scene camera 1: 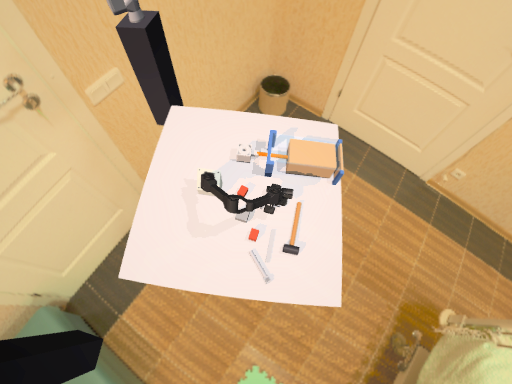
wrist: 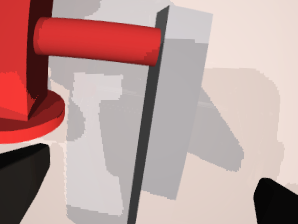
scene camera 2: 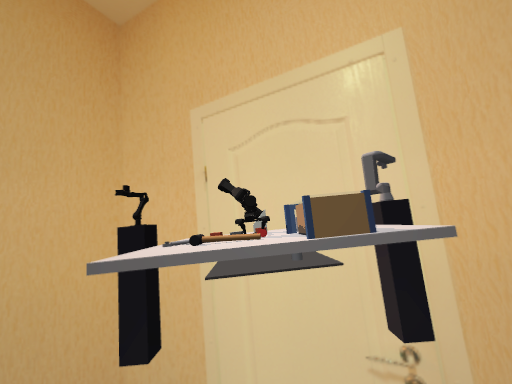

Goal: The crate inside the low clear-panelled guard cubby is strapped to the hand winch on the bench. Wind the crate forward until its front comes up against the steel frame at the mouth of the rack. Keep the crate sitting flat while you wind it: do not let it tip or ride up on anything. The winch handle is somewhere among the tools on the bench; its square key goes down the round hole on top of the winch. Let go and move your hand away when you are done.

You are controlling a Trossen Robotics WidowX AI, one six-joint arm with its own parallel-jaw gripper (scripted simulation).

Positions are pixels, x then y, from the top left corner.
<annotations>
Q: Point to a winch handle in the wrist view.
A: At 173, 87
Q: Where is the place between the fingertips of my gripper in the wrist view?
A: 154, 175
</annotations>
